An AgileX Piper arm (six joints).
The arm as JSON. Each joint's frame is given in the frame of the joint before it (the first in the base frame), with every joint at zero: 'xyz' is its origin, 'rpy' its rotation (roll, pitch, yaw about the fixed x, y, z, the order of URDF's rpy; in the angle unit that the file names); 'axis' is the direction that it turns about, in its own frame. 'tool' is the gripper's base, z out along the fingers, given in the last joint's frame.
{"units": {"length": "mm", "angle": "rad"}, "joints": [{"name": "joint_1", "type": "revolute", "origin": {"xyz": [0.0, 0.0, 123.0], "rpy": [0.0, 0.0, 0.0]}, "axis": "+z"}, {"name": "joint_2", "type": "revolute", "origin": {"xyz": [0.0, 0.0, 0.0], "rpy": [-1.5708, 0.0, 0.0]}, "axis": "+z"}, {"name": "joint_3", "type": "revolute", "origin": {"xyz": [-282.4, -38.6, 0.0], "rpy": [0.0, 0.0, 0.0]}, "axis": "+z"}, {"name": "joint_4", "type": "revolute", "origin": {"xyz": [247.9, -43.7, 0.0], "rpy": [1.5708, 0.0, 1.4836]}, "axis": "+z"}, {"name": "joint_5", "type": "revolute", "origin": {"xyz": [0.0, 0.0, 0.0], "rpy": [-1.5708, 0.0, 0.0]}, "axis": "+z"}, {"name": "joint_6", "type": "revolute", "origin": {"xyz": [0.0, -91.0, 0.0], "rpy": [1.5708, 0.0, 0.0]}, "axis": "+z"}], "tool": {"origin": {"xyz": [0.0, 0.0, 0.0], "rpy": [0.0, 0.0, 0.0]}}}
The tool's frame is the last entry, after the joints.
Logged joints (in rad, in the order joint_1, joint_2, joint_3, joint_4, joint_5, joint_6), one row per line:
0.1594, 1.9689, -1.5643, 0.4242, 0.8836, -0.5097
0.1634, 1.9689, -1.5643, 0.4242, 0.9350, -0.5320
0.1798, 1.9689, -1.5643, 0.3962, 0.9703, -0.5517
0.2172, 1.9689, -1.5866, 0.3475, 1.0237, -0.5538
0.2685, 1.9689, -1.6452, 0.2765, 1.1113, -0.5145
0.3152, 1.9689, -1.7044, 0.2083, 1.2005, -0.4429
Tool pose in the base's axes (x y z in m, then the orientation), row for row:
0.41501, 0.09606, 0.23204, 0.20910, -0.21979, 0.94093, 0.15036
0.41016, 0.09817, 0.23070, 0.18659, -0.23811, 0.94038, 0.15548
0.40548, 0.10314, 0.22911, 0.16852, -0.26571, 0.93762, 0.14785
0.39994, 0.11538, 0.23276, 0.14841, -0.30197, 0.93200, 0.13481
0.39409, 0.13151, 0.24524, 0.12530, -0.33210, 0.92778, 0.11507
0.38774, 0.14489, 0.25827, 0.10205, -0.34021, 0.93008, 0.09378
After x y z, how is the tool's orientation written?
As a quaternion, w x y z.
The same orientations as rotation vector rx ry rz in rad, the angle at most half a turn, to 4 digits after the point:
-0.6114, 2.6175, 0.4183
-0.6704, 2.6478, 0.4378
-0.7556, 2.6662, 0.4204
-0.8683, 2.6800, 0.3876
-0.9675, 2.7029, 0.3352
-1.0045, 2.7461, 0.2769

